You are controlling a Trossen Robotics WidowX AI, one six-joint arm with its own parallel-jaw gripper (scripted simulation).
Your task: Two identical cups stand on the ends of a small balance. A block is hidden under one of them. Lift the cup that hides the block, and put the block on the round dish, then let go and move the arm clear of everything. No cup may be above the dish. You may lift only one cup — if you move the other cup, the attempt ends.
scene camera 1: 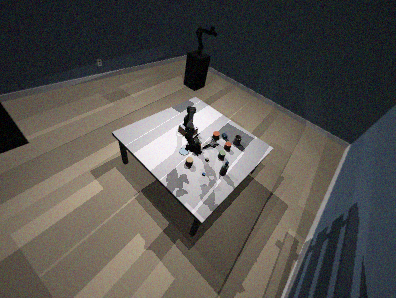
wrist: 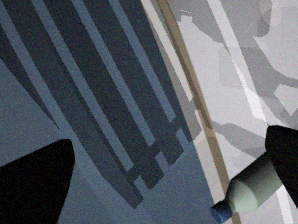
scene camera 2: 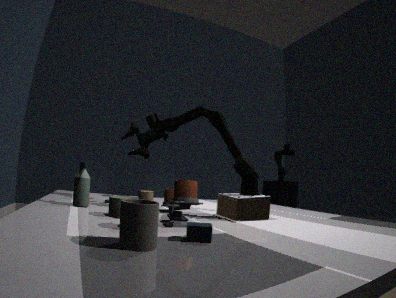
Labels:
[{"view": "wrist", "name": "my gripper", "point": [171, 143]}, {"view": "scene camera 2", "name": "tall grey-brown cylinder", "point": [139, 219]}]

